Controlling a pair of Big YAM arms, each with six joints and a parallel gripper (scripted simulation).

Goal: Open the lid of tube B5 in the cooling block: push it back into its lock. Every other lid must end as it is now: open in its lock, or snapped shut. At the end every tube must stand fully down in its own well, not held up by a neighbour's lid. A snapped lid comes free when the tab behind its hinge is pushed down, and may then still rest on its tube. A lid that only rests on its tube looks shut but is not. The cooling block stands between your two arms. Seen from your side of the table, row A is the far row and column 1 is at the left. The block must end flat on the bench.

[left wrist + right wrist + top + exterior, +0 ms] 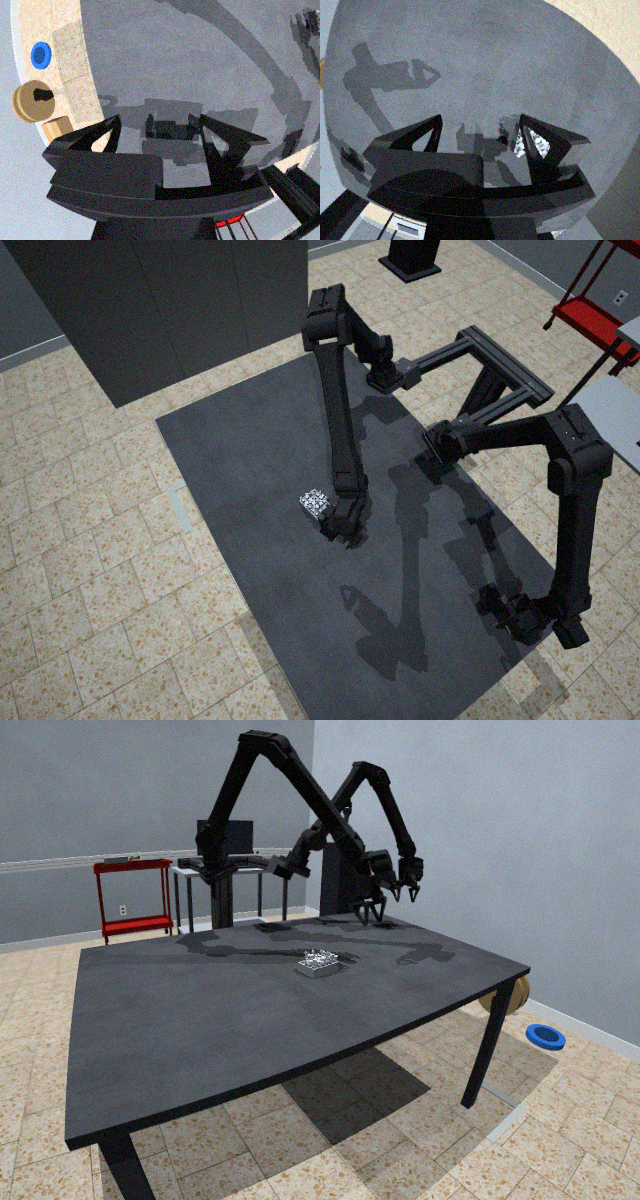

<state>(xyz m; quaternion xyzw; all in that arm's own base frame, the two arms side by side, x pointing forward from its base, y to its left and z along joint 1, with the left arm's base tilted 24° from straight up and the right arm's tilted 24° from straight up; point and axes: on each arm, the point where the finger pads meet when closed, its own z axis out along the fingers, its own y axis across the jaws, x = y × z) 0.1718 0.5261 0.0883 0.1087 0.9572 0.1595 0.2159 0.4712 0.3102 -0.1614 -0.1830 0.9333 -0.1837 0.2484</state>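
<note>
The cooling block is 25 cm ahead of my left hand, 64 cm to the right of it and 13 cm below it.
</note>
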